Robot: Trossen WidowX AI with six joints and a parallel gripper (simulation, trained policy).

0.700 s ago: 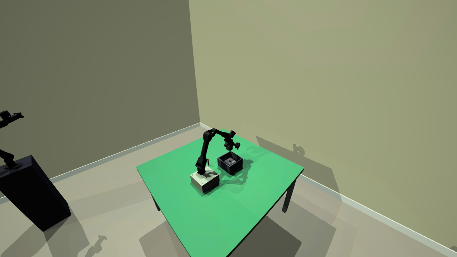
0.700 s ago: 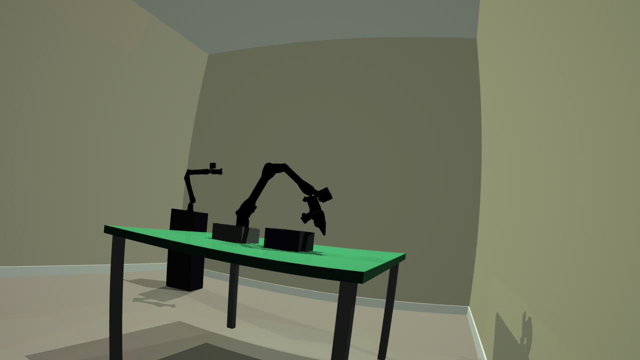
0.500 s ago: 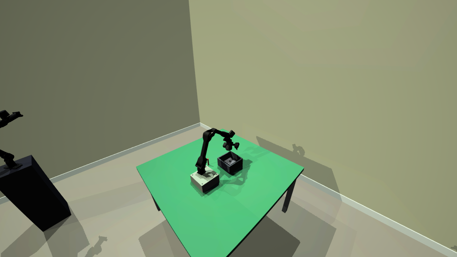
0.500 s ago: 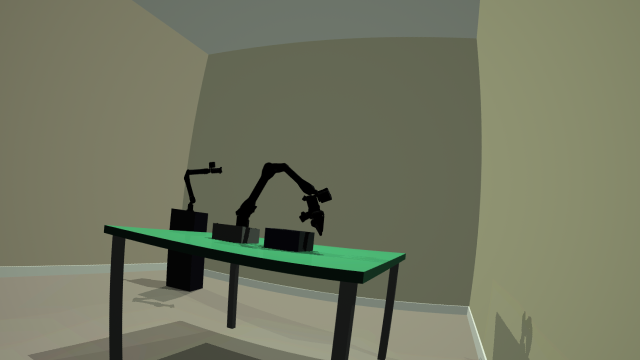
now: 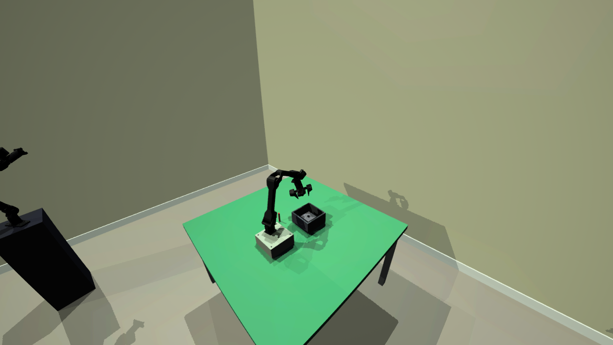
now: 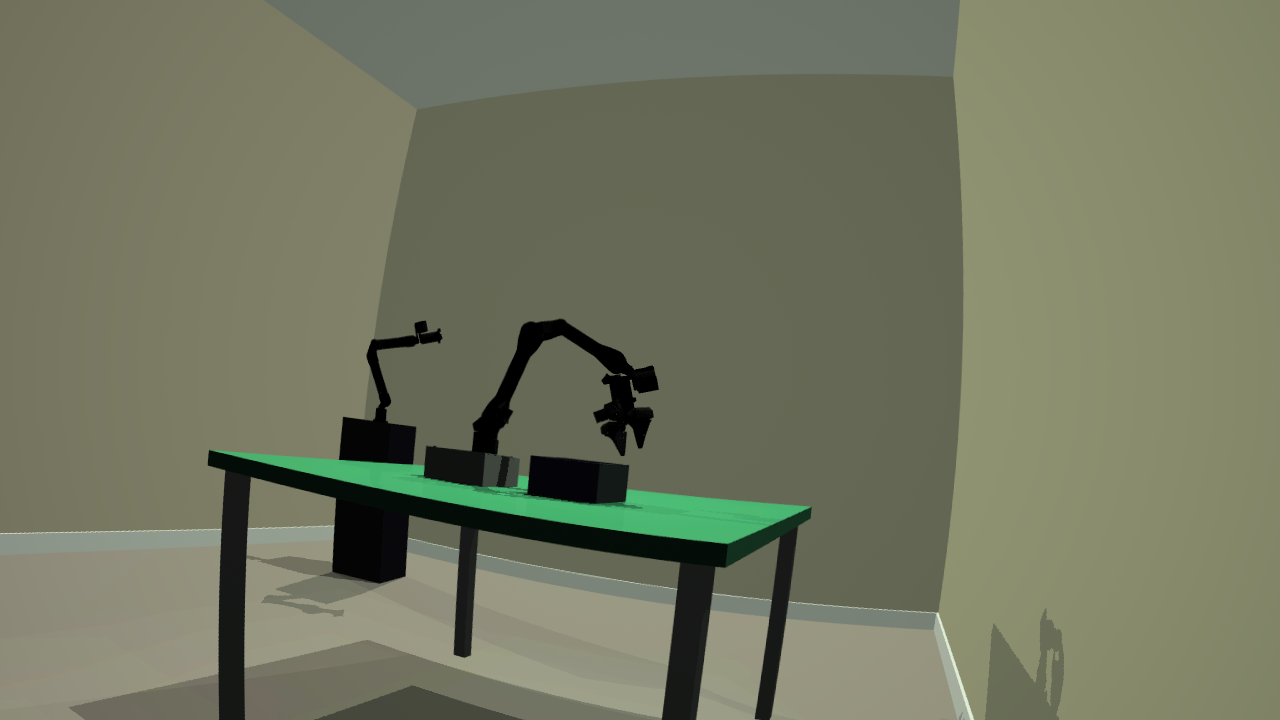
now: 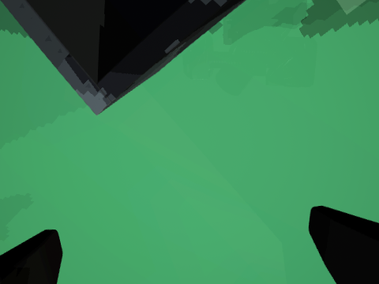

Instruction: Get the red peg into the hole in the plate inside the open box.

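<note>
My gripper tip is 23 cm past the red peg, 7 cm to the right of it and 9 cm above it. From my gripper tip the other things lie so: grey plate: 11 cm behind, 13 cm to the right, 9 cm below; then dark box: 11 cm behind, 13 cm to the right, 11 cm below.
</note>
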